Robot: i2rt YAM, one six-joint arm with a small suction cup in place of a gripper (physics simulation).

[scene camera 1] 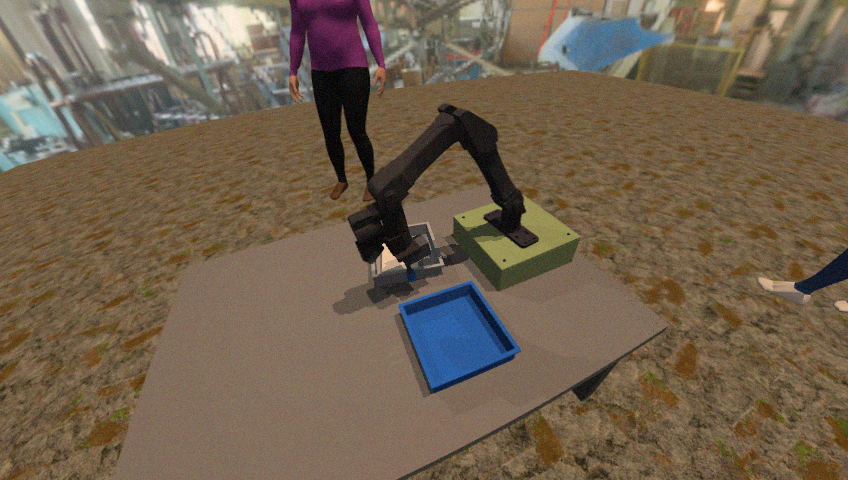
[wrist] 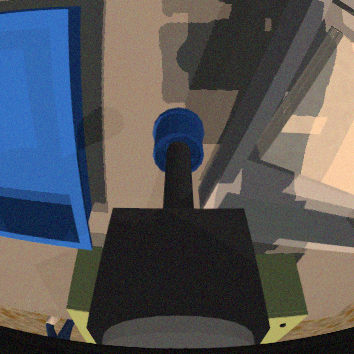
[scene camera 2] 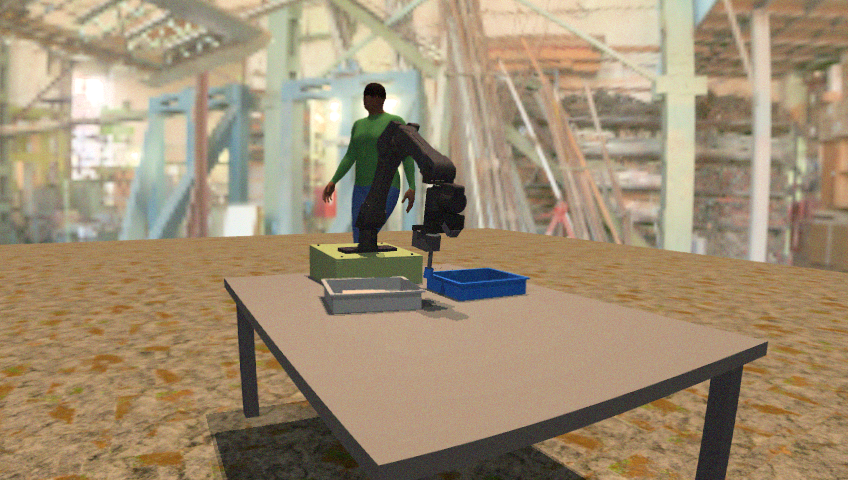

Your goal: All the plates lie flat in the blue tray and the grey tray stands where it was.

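Where they show: hand, tool point: (scene camera 1: 412, 278) (wrist: 177, 130) (scene camera 2: 428, 277); arm's base, link origin: (scene camera 1: 509, 228) (scene camera 2: 367, 250).
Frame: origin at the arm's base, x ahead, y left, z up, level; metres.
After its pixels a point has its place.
My gripper (scene camera 1: 411, 276) (scene camera 2: 428, 272) (wrist: 178, 137) is a small blue suction cup on a black rod. It is open and holds nothing. It hangs low beside the grey tray (scene camera 1: 389, 278) {x 0.413, y -0.069, z -0.076 m} (scene camera 2: 374, 303) {x 0.417, y -0.200, z -0.081 m} (wrist: 270, 85) {x 0.388, y -0.054, z -0.051 m}, on the side towards the blue tray (scene camera 1: 476, 339) {x 0.295, y 0.232, z -0.098 m} (scene camera 2: 496, 289) {x 0.444, y 0.188, z -0.079 m} (wrist: 40, 100) {x 0.356, y 0.113, z -0.098 m}. A pale peach plate (scene camera 1: 389, 258) {x 0.377, y -0.155, z -0.074 m} (wrist: 342, 115) {x 0.358, y -0.129, z -0.075 m} lies in the grey tray. The arm hides part of that tray in scene camera 1, so I cannot tell how many plates it holds. In the blue tray I see faint shading and no clear plate.
The green base block (scene camera 1: 535, 264) {x 0.015, y 0.143, z -0.041 m} (scene camera 2: 351, 267) {x 0.118, y -0.119, z -0.034 m} (wrist: 281, 280) {x 0.117, y -0.139, z -0.058 m} carries the arm, behind the trays in scene camera 2. The trays stand close together with a narrow gap on the brown table (scene camera 1: 267, 356) {x 0.802, y 0.007, z -0.101 m} (scene camera 2: 476, 368) {x 0.888, y -0.256, z -0.101 m}. Two people stand off the table, one in purple (scene camera 1: 337, 35), one in green (scene camera 2: 365, 142).
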